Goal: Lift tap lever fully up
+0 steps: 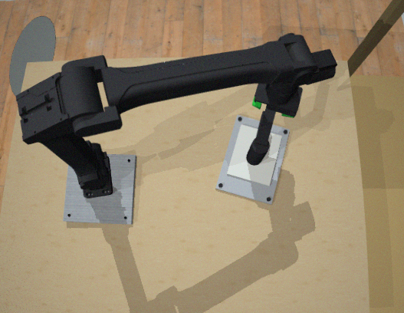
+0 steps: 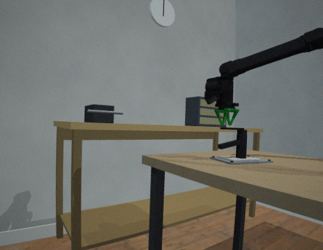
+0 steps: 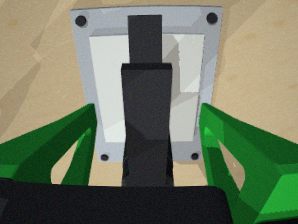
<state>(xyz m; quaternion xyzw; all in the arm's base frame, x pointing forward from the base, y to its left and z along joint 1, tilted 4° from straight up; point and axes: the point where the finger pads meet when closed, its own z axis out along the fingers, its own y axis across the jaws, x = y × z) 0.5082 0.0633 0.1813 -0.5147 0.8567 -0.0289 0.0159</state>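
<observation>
Now: hand 20 mm past the lever, 30 mm to the left of it and 20 mm above it.
</observation>
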